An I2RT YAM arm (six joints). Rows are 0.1 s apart.
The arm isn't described. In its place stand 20 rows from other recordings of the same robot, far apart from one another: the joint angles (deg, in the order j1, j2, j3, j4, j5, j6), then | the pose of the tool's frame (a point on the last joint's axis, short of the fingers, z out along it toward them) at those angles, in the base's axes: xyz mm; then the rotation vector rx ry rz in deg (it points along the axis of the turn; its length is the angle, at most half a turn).
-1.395 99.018 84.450 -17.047 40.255 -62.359 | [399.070 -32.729 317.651 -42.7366 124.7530 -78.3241]
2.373 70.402 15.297 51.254 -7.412 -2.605 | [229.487 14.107 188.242 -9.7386 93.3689 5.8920]
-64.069 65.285 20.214 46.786 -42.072 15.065 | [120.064 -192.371 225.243 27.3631 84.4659 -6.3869]
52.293 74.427 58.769 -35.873 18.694 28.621 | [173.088 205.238 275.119 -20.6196 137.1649 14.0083]
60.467 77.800 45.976 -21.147 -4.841 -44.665 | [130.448 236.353 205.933 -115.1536 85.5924 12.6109]
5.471 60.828 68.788 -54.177 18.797 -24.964 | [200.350 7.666 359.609 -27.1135 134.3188 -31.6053]
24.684 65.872 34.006 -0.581 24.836 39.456 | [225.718 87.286 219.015 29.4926 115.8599 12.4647]
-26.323 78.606 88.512 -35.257 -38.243 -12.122 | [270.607 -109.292 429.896 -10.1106 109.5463 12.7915]
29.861 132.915 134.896 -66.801 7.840 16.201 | [426.521 239.275 276.395 -15.9519 152.9744 3.7395]
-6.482 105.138 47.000 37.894 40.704 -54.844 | [359.032 -64.158 156.986 -20.1679 118.1859 -78.3009]
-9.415 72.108 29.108 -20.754 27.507 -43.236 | [200.222 -49.867 146.835 -37.9679 156.4070 -51.8645]
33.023 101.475 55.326 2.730 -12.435 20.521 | [301.456 205.083 162.355 -21.5298 136.9226 40.3130]
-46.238 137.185 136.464 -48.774 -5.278 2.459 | [369.280 -380.858 266.617 55.5383 128.5001 -13.2675]
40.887 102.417 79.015 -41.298 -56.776 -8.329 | [256.752 261.697 244.545 -78.6518 128.2279 86.8634]
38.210 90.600 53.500 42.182 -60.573 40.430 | [252.293 238.068 285.660 -55.4945 90.7745 102.6258]
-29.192 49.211 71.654 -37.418 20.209 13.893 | [129.169 -86.253 434.615 51.8055 92.1936 -29.2125]
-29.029 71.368 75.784 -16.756 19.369 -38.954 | [239.450 -146.391 419.359 5.5030 110.2084 -64.6601]
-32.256 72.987 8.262 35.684 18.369 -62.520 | [159.639 -114.014 117.698 -22.5962 132.2499 -72.4744]
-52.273 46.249 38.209 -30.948 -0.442 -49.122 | [106.448 -137.145 260.391 3.5653 138.9261 -50.9673]
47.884 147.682 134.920 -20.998 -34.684 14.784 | [374.721 444.687 201.646 -58.4914 119.7976 71.6162]
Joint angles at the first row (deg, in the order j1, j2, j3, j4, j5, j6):
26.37, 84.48, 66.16, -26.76, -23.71, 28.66
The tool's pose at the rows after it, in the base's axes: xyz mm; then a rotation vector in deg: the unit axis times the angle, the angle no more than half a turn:
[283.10 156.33 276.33 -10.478 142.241 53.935]
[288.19 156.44 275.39 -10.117 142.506 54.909]
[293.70 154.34 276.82 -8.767 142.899 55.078]
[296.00 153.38 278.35 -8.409 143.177 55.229]
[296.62 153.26 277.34 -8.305 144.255 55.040]
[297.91 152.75 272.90 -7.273 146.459 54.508]
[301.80 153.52 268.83 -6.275 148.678 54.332]
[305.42 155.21 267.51 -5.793 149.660 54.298]
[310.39 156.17 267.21 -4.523 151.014 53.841]
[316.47 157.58 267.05 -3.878 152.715 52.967]
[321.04 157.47 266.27 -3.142 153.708 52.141]
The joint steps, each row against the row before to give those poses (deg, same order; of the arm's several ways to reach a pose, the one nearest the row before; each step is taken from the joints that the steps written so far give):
-0.09, 0.67, -0.25, 0.30, -0.88, -0.66
-0.47, 1.11, 0.82, 0.07, -0.98, 0.18
-0.78, 0.92, 1.29, -0.72, -0.35, 0.38
-0.34, 0.41, 0.81, -0.71, -0.31, 0.00
-0.08, 0.43, 0.49, -1.15, -0.15, -0.17
-0.17, 0.87, 0.42, -1.64, 0.01, 0.17
-0.18, 1.53, 1.13, -1.70, -0.28, 0.23
0.00, 1.15, 1.09, -0.82, -0.11, 0.20
-0.18, 1.42, 1.73, -1.54, 0.17, 0.45
-0.17, 1.84, 2.37, -2.26, 0.22, -0.17
-0.29, 1.21, 1.42, -1.27, 0.31, -0.09

